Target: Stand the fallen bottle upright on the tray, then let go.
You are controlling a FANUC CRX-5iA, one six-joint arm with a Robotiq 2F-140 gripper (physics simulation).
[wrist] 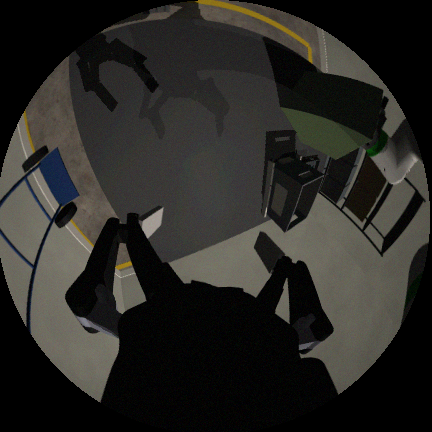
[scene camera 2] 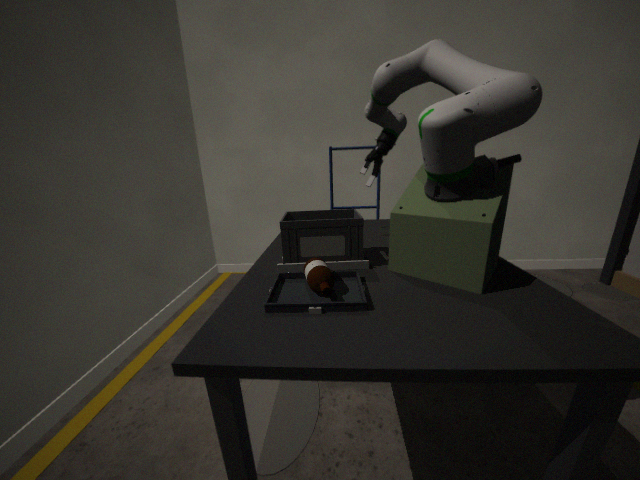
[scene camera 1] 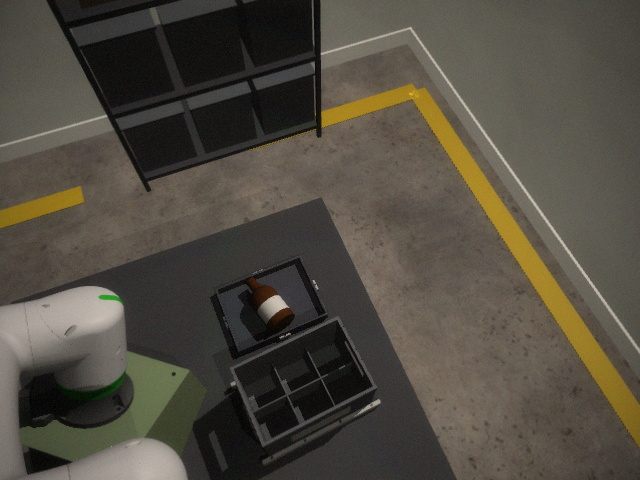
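Where they show: gripper, between the fingertips: (wrist: 210,228) (scene camera 2: 365,180); arm's base, origin of its link: (wrist: 361,126) (scene camera 2: 450,187) (scene camera 1: 94,397).
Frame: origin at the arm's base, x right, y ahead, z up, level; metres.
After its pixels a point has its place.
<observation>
The brown bottle (scene camera 1: 271,305) {x -0.209, y 0.369, z -0.189 m} (scene camera 2: 317,276) {x -0.273, y 0.354, z -0.202 m} with a white label lies on its side on the black tray (scene camera 1: 226,324) {x -0.204, y 0.242, z -0.253 m} (scene camera 2: 341,307) {x -0.321, y 0.282, z -0.256 m}. In scene camera 1 its neck points to the upper left, near the tray's far rim, and its base is near the rim beside the crate. In scene camera 2 its neck points toward the camera. My gripper (scene camera 2: 368,177) {x 0.525, y 0.311, z -0.007 m} (wrist: 210,228) {x 0.525, y 0.311, z -0.007 m} is open and empty. It hangs in the air behind the crate in scene camera 2, well away from the bottle. The bottle cannot be made out in the wrist view.
A grey divided crate (scene camera 1: 305,428) {x 0.112, y 0.405, z -0.135 m} (scene camera 2: 292,246) {x -0.105, y 0.488, z -0.179 m} (wrist: 304,200) {x -0.084, y 0.440, z -0.140 m} stands right beside the tray, with a pale bar along the table next to it. The green robot base (scene camera 1: 170,408) {x 0.036, y 0.136, z -0.053 m} (scene camera 2: 439,250) {x -0.115, y 0.036, z -0.166 m} stands on the table (scene camera 1: 289,227) {x -0.476, y 0.451, z -0.268 m} (scene camera 2: 413,335) {x -0.379, y 0.118, z -0.268 m}. A dark shelf rack (scene camera 1: 318,98) and a blue-framed cart (scene camera 2: 331,178) stand beyond the table.
</observation>
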